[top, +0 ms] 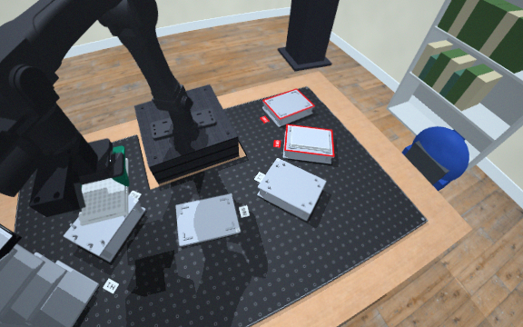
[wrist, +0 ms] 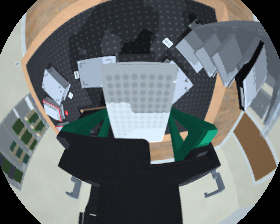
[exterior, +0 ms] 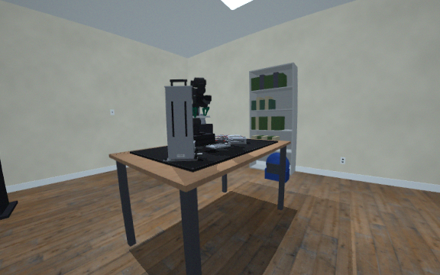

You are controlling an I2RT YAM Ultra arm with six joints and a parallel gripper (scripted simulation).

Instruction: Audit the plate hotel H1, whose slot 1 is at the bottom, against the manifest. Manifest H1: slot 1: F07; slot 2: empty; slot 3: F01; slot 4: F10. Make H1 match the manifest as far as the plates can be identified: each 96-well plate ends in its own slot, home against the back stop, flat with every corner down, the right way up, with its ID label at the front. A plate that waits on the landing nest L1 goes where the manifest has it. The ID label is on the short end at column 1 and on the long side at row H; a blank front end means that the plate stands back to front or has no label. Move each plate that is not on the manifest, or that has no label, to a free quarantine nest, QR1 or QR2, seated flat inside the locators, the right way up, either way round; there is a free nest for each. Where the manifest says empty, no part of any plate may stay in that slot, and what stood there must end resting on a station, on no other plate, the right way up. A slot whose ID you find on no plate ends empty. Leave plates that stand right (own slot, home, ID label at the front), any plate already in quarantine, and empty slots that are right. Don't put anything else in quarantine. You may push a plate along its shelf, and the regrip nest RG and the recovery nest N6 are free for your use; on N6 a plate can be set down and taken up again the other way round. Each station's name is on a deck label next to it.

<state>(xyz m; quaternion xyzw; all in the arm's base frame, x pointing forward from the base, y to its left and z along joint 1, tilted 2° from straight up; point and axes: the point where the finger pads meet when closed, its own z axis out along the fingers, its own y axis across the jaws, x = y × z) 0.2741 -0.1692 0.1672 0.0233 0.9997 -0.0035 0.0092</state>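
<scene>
Now: hand 3 cm short of the N6 label, 27 cm to the right of it and 24 cm above it. Round my hand: plate hotel H1: 15 cm ahead, 26 cm to the right, 4 cm below; H1 deck label: 11 cm ahead, 10 cm to the right, 24 cm below; red-framed quarantine nest: 32 cm behind, 57 cm to the left, 21 cm below.
</scene>
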